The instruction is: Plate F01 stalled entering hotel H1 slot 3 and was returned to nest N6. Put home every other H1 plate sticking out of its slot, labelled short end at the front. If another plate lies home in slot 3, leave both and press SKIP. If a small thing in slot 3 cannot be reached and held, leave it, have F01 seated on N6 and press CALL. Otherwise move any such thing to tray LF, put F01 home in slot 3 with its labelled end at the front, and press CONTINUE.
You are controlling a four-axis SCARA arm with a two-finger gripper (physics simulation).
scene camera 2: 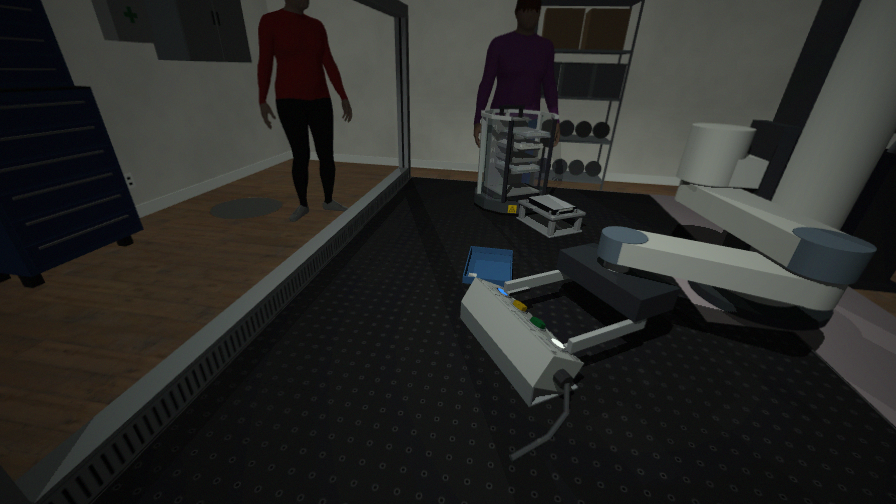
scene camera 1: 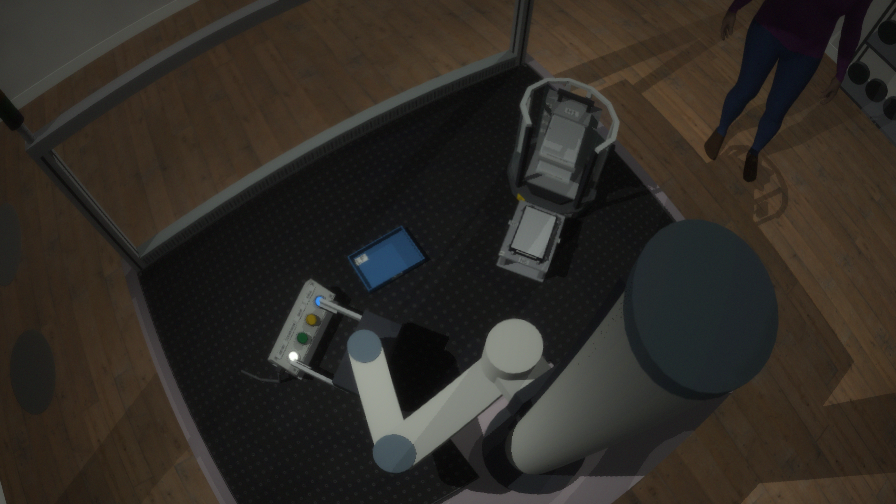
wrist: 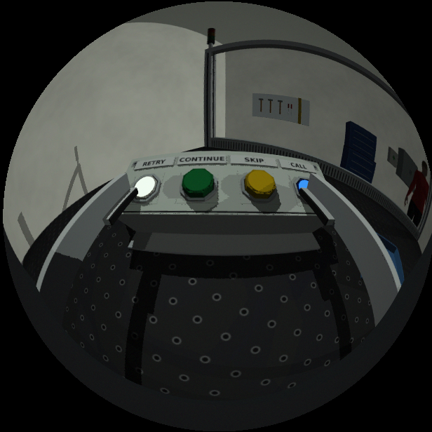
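My gripper point(scene camera 1: 308, 330) point(scene camera 2: 537, 317) point(wrist: 218, 176) is open and empty, low over the button box. One fingertip is at the white RETRY button point(scene camera 1: 293, 356) point(wrist: 146, 186), the other at the blue CALL button point(scene camera 1: 318, 300) point(wrist: 303, 185); both buttons glow. The green CONTINUE button point(wrist: 198, 183) and yellow SKIP button point(wrist: 259, 183) are unlit between them. A plate point(scene camera 1: 534, 231) point(scene camera 2: 551, 203) lies on the nest point(scene camera 1: 529, 270) in front of hotel H1 point(scene camera 1: 571, 111) point(scene camera 2: 508, 156). Several plates show in the hotel; slot 3's contents are too small to tell. Blue tray LF point(scene camera 1: 386, 258) point(scene camera 2: 488, 264) looks empty.
The button box point(scene camera 2: 501, 344) has a cable point(scene camera 2: 551, 432) at its near end. A guard rail point(scene camera 1: 313, 147) point(scene camera 2: 275, 285) runs along one table edge. The arm's column point(scene camera 1: 582, 369) stands on the opposite side. A person in purple point(scene camera 2: 516, 68) stands behind the hotel, a person in red point(scene camera 2: 303, 62) beyond the rail.
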